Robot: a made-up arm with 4 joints. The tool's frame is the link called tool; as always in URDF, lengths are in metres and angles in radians. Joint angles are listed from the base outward. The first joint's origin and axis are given. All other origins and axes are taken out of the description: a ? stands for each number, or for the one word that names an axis. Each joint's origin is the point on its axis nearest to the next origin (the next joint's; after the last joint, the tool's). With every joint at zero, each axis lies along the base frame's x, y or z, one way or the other. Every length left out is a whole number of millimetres.
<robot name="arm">
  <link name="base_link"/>
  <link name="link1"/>
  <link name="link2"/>
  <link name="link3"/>
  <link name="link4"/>
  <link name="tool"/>
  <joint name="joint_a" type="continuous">
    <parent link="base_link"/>
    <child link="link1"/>
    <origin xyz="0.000 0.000 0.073" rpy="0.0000 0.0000 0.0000"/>
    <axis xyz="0 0 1"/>
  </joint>
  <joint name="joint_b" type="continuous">
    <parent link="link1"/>
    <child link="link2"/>
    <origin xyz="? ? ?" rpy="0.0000 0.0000 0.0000"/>
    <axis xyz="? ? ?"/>
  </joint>
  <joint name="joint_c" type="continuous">
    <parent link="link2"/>
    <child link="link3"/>
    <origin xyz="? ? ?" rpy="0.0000 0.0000 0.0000"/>
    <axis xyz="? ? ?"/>
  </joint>
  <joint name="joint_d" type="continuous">
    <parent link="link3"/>
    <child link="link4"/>
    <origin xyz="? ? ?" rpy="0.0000 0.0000 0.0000"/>
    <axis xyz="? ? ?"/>
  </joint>
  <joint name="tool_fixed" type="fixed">
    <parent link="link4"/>
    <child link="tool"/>
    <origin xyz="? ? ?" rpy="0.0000 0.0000 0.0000"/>
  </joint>
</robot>
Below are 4 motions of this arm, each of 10 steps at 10 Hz.
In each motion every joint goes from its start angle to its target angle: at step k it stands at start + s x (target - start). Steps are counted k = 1, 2, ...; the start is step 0. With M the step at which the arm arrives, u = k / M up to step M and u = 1 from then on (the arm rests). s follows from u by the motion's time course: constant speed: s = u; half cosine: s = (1 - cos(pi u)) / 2; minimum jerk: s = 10 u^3 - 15 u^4 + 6 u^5.
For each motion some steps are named. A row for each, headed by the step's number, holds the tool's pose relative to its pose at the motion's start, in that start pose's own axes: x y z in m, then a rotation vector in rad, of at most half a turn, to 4 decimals.
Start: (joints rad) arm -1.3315 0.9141 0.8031 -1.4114
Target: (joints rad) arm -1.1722 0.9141 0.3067 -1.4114
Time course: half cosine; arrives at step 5
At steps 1, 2, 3, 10:
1: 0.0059 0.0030 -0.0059 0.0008 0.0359 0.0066
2: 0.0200 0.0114 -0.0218 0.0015 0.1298 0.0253
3: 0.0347 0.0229 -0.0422 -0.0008 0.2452 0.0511
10: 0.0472 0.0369 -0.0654 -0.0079 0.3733 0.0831

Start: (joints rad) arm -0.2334 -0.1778 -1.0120 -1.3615
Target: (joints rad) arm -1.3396 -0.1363 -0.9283 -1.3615
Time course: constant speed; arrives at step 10
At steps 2, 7, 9, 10:
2: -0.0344 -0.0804 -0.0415 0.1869 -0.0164 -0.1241
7: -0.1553 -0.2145 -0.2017 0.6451 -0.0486 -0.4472
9: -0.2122 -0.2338 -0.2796 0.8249 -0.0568 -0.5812
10: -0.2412 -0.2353 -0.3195 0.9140 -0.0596 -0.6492

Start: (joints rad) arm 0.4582 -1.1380 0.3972 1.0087
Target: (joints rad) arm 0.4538 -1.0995 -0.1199 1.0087
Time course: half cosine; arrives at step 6
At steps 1, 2, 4, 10:
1: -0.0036 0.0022 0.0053 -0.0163 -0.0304 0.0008
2: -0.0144 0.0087 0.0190 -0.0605 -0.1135 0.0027
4: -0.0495 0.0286 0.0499 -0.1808 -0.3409 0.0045
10: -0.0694 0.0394 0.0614 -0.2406 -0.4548 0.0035

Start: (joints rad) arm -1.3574 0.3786 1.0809 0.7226
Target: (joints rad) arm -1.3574 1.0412 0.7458 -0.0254
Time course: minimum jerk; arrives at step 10
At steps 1, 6, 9, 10:
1: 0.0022 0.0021 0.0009 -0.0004 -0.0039 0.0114
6: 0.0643 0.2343 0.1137 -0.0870 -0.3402 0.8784
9: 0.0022 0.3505 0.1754 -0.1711 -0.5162 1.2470
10: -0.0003 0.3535 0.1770 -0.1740 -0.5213 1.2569

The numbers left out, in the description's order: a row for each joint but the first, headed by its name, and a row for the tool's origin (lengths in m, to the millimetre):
joint_b: xyz -0.313 0.166 0.000, axis 0 -1 0
joint_c: xyz 0.244 0.000 -0.040, axis 1 0 0
joint_d: xyz 0.000 0.119 0.118, axis 0 0 -1
tool: xyz 0.116 -0.328 0.000

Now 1 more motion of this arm.
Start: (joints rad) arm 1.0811 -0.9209 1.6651 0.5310
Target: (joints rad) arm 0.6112 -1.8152 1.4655 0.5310
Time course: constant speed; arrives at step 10
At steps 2, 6, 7, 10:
2: -0.0293 -0.0408 -0.0330 0.0664 -0.0342 -0.1745
6: -0.1052 -0.0922 -0.1225 0.1906 -0.0322 -0.5279
7: -0.1266 -0.0975 -0.1480 0.2190 -0.0166 -0.6156
10: -0.1939 -0.0935 -0.2263 0.2962 0.0668 -0.8722

